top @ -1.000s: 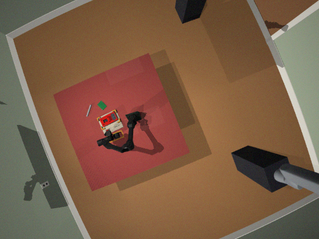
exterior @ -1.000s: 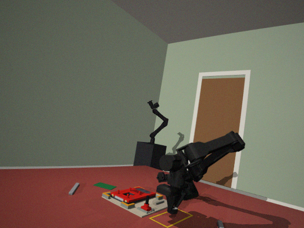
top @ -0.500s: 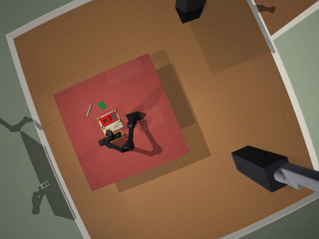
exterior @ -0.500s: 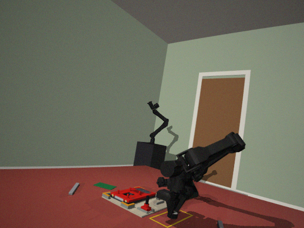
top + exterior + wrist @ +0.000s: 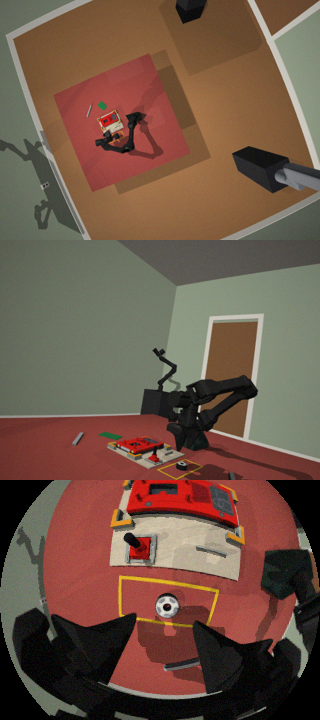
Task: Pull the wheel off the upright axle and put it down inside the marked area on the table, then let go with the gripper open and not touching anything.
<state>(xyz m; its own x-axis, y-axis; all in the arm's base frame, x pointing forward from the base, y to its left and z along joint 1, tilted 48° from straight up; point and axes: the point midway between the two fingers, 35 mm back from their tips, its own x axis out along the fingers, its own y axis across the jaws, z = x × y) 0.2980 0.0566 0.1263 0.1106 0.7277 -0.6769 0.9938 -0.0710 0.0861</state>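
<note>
Now: the dark grey wheel 60 mm below my gripper tip. From my gripper tip the other things lie so: pale baseplate 190 mm to the right, 60 mm below; then green flat plate 400 mm to the right, 70 mm below, 10 mm ahead.
</note>
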